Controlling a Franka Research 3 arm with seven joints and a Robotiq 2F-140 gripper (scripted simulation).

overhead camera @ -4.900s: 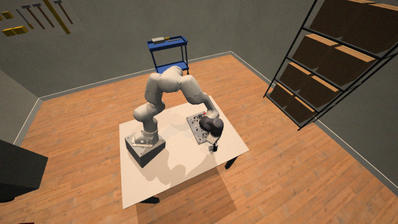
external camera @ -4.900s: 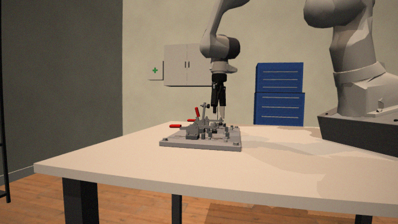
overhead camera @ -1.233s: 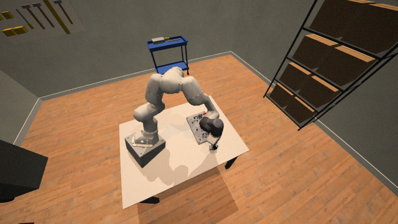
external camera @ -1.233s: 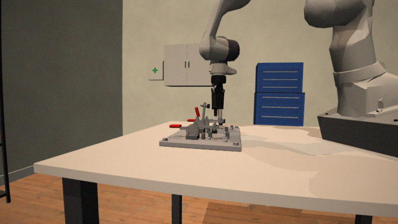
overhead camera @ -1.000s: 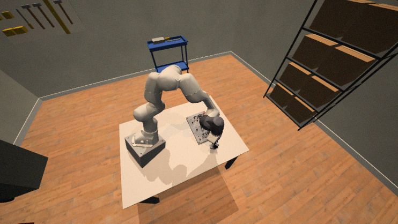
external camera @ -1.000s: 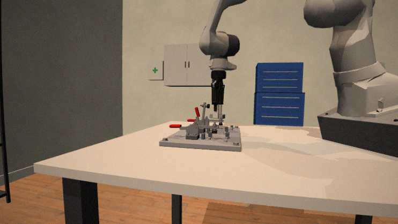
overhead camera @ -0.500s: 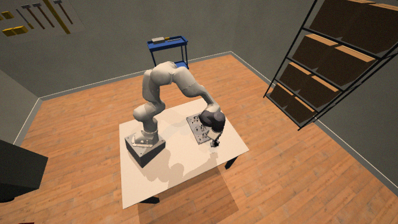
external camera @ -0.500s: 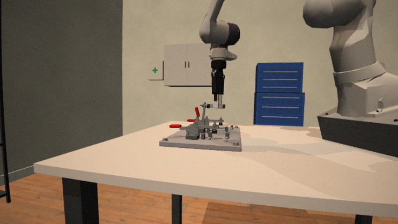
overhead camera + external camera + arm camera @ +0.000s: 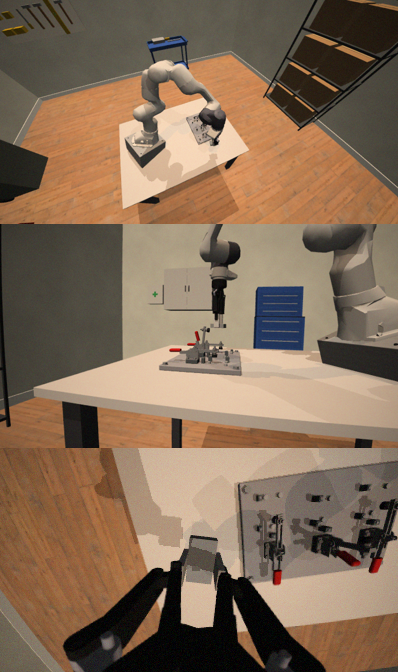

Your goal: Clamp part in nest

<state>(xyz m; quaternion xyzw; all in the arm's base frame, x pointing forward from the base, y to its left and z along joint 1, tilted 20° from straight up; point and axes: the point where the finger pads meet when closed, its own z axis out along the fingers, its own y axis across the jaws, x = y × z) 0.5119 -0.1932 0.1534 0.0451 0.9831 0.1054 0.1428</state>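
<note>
My gripper is now 3 cm above the grey block part. From my hand the other things lie so: grey fixture plate: 5 cm behind, 26 cm to the left, 15 cm below.
</note>
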